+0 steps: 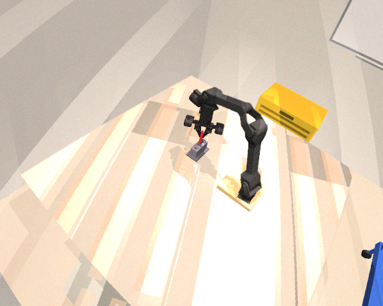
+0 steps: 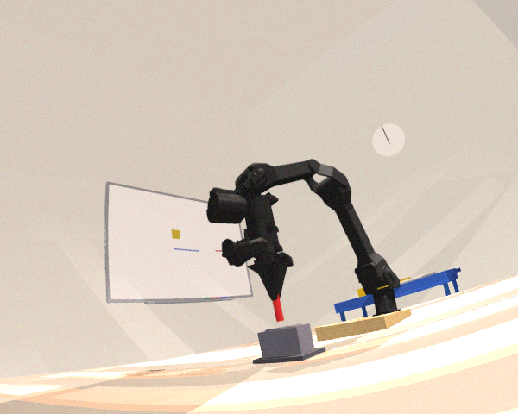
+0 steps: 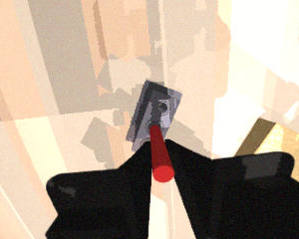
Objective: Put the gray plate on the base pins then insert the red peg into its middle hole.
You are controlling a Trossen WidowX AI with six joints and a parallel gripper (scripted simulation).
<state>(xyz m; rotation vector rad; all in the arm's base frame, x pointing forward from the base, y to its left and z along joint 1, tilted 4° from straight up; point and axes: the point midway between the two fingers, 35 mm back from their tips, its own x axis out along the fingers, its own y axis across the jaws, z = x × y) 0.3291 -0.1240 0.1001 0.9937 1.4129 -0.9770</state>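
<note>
Now: gripper tip 70 mm above the gray plate. Also, from my gripper tip: dark base 100 mm below; red peg right at my gripper tip.
</note>
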